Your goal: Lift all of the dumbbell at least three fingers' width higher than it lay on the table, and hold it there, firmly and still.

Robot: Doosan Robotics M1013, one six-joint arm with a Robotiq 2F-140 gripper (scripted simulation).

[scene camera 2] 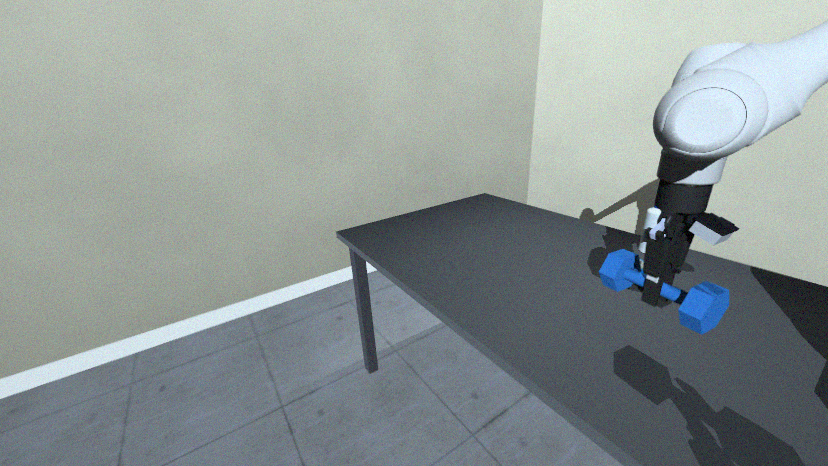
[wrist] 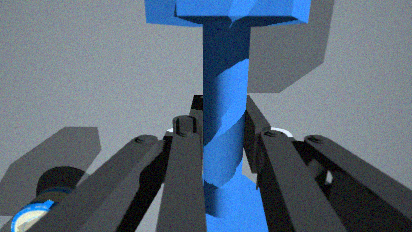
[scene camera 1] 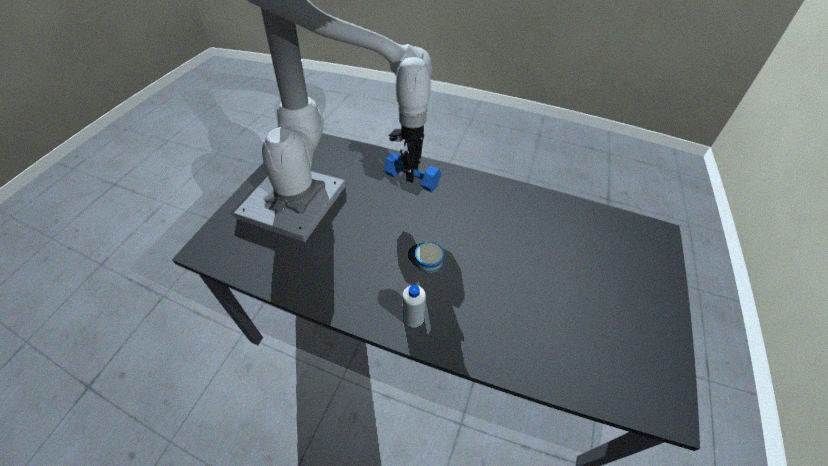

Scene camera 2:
gripper: 654, 300
blue dumbbell: 705, 304
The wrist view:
gripper: 221, 111
blue dumbbell: 226, 38
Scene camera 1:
gripper: 412, 178
blue dumbbell: 430, 179
